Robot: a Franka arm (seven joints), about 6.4 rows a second.
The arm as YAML. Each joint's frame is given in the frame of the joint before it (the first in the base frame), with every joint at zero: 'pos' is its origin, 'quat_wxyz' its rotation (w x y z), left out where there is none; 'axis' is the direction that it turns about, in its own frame. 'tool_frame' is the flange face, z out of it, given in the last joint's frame.
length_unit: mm
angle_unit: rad
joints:
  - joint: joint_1
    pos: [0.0, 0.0, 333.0]
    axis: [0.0, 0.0, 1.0]
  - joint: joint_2
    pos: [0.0, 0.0, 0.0]
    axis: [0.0, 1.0, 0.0]
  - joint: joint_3
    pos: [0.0, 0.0, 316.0]
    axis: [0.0, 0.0, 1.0]
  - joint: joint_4
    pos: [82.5, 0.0, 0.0]
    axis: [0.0, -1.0, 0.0]
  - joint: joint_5
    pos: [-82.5, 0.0, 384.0]
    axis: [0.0, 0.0, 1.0]
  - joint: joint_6
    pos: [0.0, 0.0, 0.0]
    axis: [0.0, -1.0, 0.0]
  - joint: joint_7
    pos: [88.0, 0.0, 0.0]
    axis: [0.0, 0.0, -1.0]
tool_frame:
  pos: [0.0, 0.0, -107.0]
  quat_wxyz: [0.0, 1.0, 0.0, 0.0]
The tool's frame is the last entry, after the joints.
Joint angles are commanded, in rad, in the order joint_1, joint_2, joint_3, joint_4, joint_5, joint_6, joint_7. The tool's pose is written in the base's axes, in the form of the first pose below.
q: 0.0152, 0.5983, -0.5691, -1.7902, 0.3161, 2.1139, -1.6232
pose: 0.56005 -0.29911 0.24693 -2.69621 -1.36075 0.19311
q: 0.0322, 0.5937, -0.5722, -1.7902, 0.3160, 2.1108, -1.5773
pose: 0.56440 -0.29092 0.24980 -2.72135 -1.32000 0.19542
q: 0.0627, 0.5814, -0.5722, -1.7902, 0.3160, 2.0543, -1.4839
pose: 0.56838 -0.26963 0.25279 -2.72668 -1.21589 0.22694
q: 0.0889, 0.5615, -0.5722, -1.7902, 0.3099, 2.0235, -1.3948
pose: 0.57339 -0.25271 0.26179 -2.75279 -1.13058 0.24149
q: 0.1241, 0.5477, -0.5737, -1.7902, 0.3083, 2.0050, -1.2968
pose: 0.58056 -0.23193 0.26844 -2.78685 -1.04321 0.25463
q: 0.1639, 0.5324, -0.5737, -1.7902, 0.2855, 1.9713, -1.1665
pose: 0.58587 -0.20768 0.27483 -2.82578 -0.93271 0.30671
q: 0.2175, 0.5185, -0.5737, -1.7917, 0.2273, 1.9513, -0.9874
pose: 0.59246 -0.17826 0.28089 -2.90557 -0.80534 0.39098
